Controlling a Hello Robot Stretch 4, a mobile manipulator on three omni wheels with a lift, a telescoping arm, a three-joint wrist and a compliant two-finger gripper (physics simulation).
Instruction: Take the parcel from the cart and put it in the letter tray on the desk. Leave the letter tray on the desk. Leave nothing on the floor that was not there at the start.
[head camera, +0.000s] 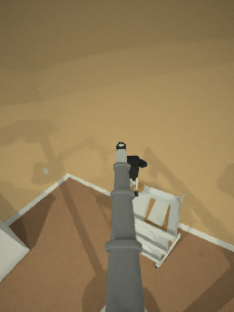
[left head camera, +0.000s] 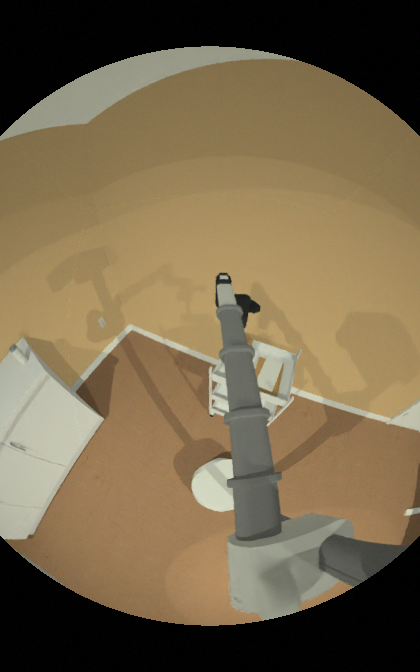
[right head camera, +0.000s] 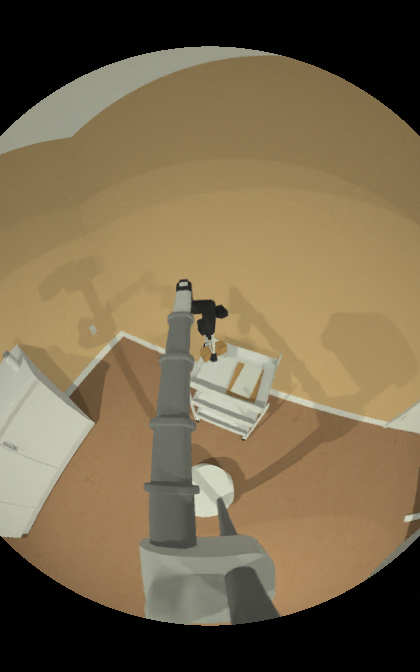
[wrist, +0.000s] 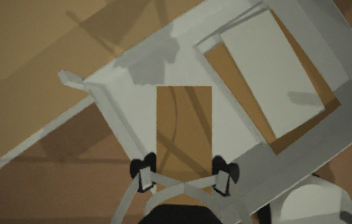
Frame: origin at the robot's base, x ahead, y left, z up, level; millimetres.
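Where they show: gripper, fingertip midpoint: (wrist: 184, 166).
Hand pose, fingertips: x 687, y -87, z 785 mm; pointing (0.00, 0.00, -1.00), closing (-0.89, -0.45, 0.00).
Things, the pixels of their top centre, and the offset from my fingertips.
- orange-brown box at its top centre: (wrist: 184, 155) (head camera: 135, 186) dx +11, dy -20, dz +52 mm
- white slab at its top centre: (wrist: 273, 72) (head camera: 158, 210) dx -76, dy -205, dz -137 mm
The parcel, an orange-brown box (wrist: 184, 120) (right head camera: 220, 348) (head camera: 141, 188), is between the two fingers of my gripper (wrist: 184, 166) (right head camera: 210, 351), which is shut on it. The parcel is held above one end of the white cart (wrist: 116, 119) (right head camera: 250, 354) (head camera: 162, 192) (left head camera: 277, 348), near its wall-side corner. In the wrist view its far end points up the frame, over the cart's top. In the left head view the arm hides most of the gripper and parcel. I cannot make out the letter tray or the desk in any view.
A white slab (wrist: 272, 75) (right head camera: 248, 379) lies over an orange-brown surface in the cart's other part. The cart stands against the wall. A white cabinet (right head camera: 40, 450) (left head camera: 45, 440) stands at the left. A white round thing (right head camera: 215, 490) (left head camera: 212, 485) is below the cart in the head views.
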